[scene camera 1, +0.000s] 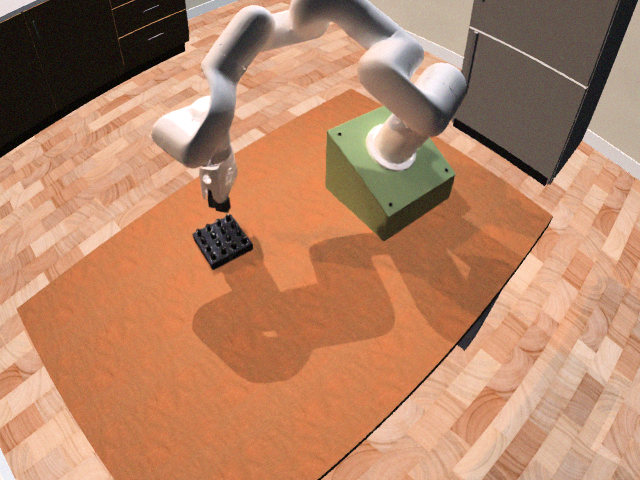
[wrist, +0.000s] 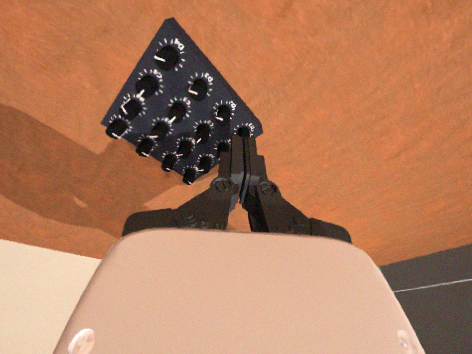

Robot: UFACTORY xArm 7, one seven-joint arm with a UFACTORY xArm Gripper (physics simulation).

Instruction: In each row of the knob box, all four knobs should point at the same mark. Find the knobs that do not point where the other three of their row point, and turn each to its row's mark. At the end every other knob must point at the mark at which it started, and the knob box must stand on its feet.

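Places are measured from the arm's base along level axes (x ahead, y left, z up), in metres.
Pixels of known places: gripper, fingertip midpoint: [scene camera 1: 223, 209] [wrist: 240, 151]; arm's base at its link origin: [scene camera 1: 391, 148].
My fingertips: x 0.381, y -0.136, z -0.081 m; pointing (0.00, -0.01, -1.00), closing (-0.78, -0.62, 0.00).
Observation:
For each thing: its top centre in the pictures, then the offset to it from my fingertips. Level surfaces: height alone.
- dark knob box at its top centre: [wrist: 179, 137] [scene camera 1: 220, 234] dx +0.035, dy +0.040, dz -0.024 m
- D3 at its top centre: [wrist: 196, 93] dx +0.046, dy -0.001, dz -0.024 m
- D2 at its top centre: [wrist: 222, 119] dx +0.019, dy +0.000, dz -0.024 m
- C4 at its top centre: [wrist: 143, 90] dx +0.074, dy +0.024, dz -0.024 m
- C3 at its top centre: [wrist: 175, 117] dx +0.048, dy +0.025, dz -0.024 m
- C2 at its top centre: [wrist: 200, 138] dx +0.021, dy +0.027, dz -0.024 m
- B4 at its top centre: [wrist: 126, 113] dx +0.076, dy +0.050, dz -0.024 m
- left than B3 at its top centre: [wrist: 156, 136] dx +0.049, dy +0.052, dz -0.024 m
- D1 at its top centre: [wrist: 244, 141] dx -0.008, dy +0.002, dz -0.024 m
- orange table top at its surface level: dz -0.062 m
The dark knob box [scene camera 1: 223, 254] [wrist: 192, 65] sits level on the orange table top; its feet cannot be made out. In the wrist view, knobs D4 [wrist: 167, 57], D3 [wrist: 200, 88] and D2 [wrist: 223, 112] have lines toward the left or lower left. C4 [wrist: 147, 86], C3 [wrist: 178, 111] and C2 [wrist: 203, 131] point lower left. B4 [wrist: 132, 107] points more to the left than B3 [wrist: 161, 130], which points lower left. My gripper [scene camera 1: 226, 210] [wrist: 240, 151] is shut and empty, its tips at or just above D1 [wrist: 244, 130], whose line is hidden. The fingers partly cover C1.
The orange table top [scene camera 1: 155, 413] [wrist: 375, 100] lies around the box. The green base block [scene camera 1: 356, 191] carries the arm, to the right of the box in the scene view. A grey cabinet [scene camera 1: 516, 87] and dark drawers [scene camera 1: 77, 51] stand beyond the table.

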